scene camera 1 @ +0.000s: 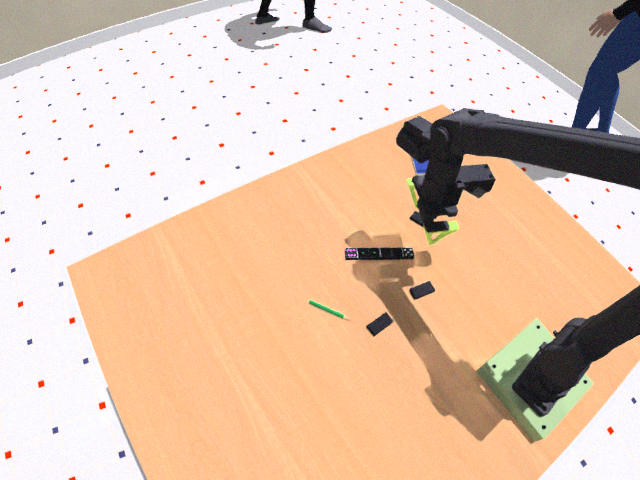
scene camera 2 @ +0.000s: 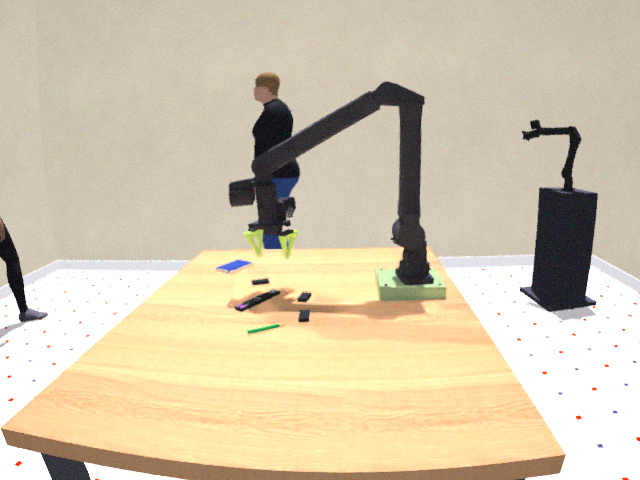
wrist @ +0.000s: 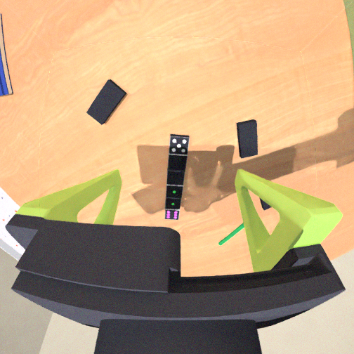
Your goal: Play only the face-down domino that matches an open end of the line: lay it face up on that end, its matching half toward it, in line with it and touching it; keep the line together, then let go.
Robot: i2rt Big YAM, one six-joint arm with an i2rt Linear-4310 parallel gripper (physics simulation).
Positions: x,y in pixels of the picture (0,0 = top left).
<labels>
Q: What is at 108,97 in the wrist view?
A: A dark piece.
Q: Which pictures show my gripper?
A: Scene camera 1, scene camera 2 and the wrist view: all of them.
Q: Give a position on a dark domino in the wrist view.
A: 246,130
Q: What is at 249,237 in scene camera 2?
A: My gripper.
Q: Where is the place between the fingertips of my gripper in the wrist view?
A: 178,175
</labels>
